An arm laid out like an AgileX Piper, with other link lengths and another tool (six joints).
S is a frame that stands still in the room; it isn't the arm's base.
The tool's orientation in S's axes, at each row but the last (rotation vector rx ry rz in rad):
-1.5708, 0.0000, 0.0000
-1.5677, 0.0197, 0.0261
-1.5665, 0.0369, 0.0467
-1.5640, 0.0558, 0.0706
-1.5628, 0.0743, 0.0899
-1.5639, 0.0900, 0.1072
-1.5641, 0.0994, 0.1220
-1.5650, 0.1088, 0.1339
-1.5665, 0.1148, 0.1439
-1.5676, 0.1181, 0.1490
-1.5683, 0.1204, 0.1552
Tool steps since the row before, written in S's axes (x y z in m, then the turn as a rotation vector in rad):
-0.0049, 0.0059, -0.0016, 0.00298, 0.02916, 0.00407
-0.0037, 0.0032, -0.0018, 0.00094, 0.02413, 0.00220
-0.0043, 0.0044, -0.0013, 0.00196, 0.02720, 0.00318
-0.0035, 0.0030, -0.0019, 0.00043, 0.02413, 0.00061
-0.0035, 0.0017, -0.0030, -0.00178, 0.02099, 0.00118
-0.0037, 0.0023, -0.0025, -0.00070, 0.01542, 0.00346
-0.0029, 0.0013, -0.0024, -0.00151, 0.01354, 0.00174
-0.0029, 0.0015, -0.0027, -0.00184, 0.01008, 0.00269
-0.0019, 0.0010, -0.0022, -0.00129, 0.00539, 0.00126
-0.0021, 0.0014, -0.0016, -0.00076, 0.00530, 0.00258
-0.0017, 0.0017, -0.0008, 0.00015, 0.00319, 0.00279
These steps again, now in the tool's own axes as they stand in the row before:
-0.0049, 0.0016, 0.0059, 0.00298, -0.00407, 0.02916
-0.0036, 0.0019, 0.0032, 0.00097, -0.00216, 0.02413
-0.0042, 0.0015, 0.0044, 0.00196, -0.00318, 0.02720
-0.0033, 0.0022, 0.0030, 0.00061, -0.00051, 0.02413
-0.0032, 0.0034, 0.0017, -0.00168, -0.00086, 0.02101
-0.0033, 0.0030, 0.0023, -0.00095, -0.00328, 0.01544
-0.0025, 0.0028, 0.0013, -0.00154, -0.00147, 0.01357
-0.0024, 0.0031, 0.0015, -0.00207, -0.00236, 0.01012
-0.0015, 0.0025, 0.0010, -0.00138, -0.00104, 0.00542
-0.0018, 0.0019, 0.0014, -0.00108, -0.00243, 0.00532
-0.0015, 0.0011, 0.0017, -0.00027, -0.00279, 0.00319

